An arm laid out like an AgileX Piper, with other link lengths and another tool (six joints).
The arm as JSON. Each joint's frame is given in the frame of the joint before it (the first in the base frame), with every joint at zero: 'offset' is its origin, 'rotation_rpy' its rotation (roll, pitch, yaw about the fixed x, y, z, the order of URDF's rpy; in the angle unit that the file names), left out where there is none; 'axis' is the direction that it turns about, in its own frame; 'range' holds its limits. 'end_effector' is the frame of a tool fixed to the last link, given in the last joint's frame.
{
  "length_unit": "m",
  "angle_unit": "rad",
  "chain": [
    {
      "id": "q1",
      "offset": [
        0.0,
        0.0,
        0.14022
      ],
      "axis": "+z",
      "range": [
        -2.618,
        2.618
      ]
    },
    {
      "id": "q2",
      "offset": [
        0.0,
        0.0,
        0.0
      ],
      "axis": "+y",
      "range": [
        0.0,
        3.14
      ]
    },
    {
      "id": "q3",
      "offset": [
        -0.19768,
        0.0,
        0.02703
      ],
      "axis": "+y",
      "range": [
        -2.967,
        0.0
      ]
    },
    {
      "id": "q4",
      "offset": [
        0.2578,
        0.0,
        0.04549
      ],
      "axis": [
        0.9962,
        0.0,
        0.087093
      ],
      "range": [
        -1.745,
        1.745
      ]
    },
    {
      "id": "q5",
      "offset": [
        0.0,
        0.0,
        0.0
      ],
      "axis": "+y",
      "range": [
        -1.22,
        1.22
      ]
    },
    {
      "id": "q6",
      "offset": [
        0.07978,
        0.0,
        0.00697
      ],
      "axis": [
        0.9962,
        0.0,
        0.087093
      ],
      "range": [
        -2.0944,
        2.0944
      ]
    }
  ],
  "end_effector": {
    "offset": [
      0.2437,
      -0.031,
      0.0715
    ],
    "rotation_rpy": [
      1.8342,
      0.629,
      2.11
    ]
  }
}
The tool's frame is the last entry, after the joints.
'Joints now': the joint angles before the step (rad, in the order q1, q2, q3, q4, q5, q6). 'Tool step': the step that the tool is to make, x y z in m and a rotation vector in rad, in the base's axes. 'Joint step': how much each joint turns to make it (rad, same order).
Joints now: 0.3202 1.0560 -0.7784 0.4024 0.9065 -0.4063
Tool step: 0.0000 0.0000 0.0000 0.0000 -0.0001 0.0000
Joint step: 0.0000 -0.0001 0.0002 0.0000 -0.0001 0.0000
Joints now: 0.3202 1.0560 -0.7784 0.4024 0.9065 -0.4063
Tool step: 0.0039 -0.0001 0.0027 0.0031 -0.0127 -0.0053
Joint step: 0.0002 -0.0001 -0.0003 -0.0002 -0.0138 0.0003
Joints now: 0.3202 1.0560 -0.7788 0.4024 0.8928 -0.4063
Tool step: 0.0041 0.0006 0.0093 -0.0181 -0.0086 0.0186
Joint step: 0.0020 0.0223 -0.0558 -0.0224 0.0336 -0.0001
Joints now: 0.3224 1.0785 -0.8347 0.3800 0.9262 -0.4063
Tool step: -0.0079 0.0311 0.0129 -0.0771 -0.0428 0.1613
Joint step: 0.1035 0.0637 -0.1122 -0.0723 0.0501 -0.0378
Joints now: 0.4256 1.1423 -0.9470 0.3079 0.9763 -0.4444
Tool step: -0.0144 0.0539 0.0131 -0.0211 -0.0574 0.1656
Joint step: 0.1463 0.0695 -0.0846 -0.0330 -0.0199 -0.0258
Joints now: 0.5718 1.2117 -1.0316 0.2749 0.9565 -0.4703
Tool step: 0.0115 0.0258 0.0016 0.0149 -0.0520 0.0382
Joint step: 0.0469 0.0711 -0.0271 -0.0036 -0.0947 -0.0197
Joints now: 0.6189 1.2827 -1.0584 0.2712 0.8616 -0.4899
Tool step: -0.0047 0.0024 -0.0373 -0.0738 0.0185 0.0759
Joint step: 0.0007 0.0922 -0.0008 0.0001 -0.0149 -0.0948
